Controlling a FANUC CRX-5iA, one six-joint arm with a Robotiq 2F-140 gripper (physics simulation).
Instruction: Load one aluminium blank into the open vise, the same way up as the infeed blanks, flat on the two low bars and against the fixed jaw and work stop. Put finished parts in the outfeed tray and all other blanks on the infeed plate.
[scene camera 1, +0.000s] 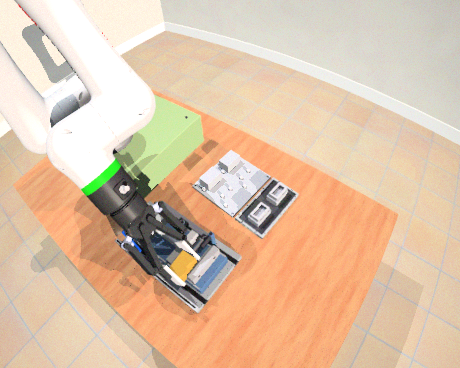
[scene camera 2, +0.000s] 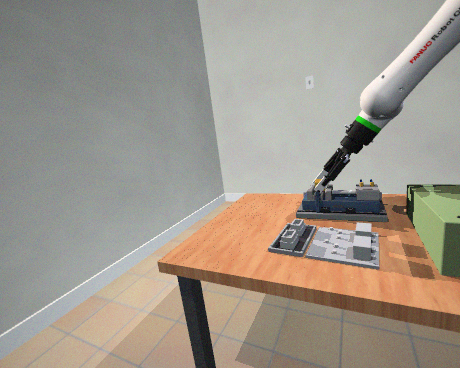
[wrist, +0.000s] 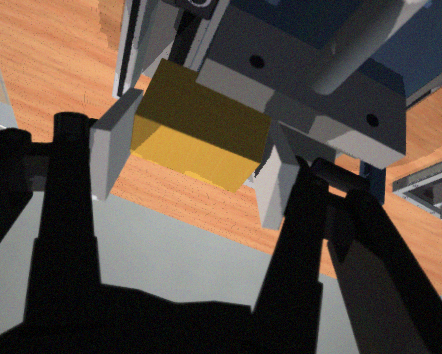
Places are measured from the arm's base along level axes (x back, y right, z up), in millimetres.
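Pixels of known places: gripper, fingertip midpoint: (scene camera 1: 189, 271) (scene camera 2: 316, 187) (wrist: 199, 127).
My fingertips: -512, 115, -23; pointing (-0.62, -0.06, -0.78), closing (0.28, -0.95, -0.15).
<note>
Behind a point stands the place of what it marks, as x, y, z.
A yellow, brass-coloured block (scene camera 1: 183, 265) {-502, 116, 7} (wrist: 200, 120) {-478, 123, -3} is between the pads of my gripper (scene camera 1: 183, 263) {-512, 115, -23} (scene camera 2: 319, 184) {-512, 115, -23} (wrist: 199, 127) {-512, 115, -23}, which is shut on it. The block is at the vise (scene camera 1: 214, 279) {-554, 78, -89} (scene camera 2: 330, 204) {-443, 30, -63}, beside the pale grey end jaw (scene camera 1: 204, 265). In the wrist view, the dark grey jaw with two holes (wrist: 300, 92) {-447, 93, -18} is along its other side. The bars under the block are hidden. Two grey aluminium blanks (scene camera 1: 230, 161) {-333, -222, -65} (scene camera 2: 362, 247) {-317, -261, -67} stand on the pegged infeed plate (scene camera 1: 210, 196) {-360, -100, -101} (scene camera 2: 320, 257) {-413, -282, -102}. Two hollow finished parts (scene camera 1: 259, 213) {-516, -146, -82} (scene camera 2: 289, 239) {-502, -262, -74} stand in the black outfeed tray (scene camera 1: 263, 233) {-562, -110, -96}.
A large green box (scene camera 1: 175, 145) {-183, -128, -18} (scene camera 2: 445, 230) {-166, -257, -4} stands on the wooden table (scene camera 1: 320, 260) {-734, -156, -109} (scene camera 2: 225, 240) {-729, -267, -109}, behind the vise and infeed plate in scene camera 1. The infeed plate and outfeed tray lie side by side near the vise. The arm leans over the vise.
</note>
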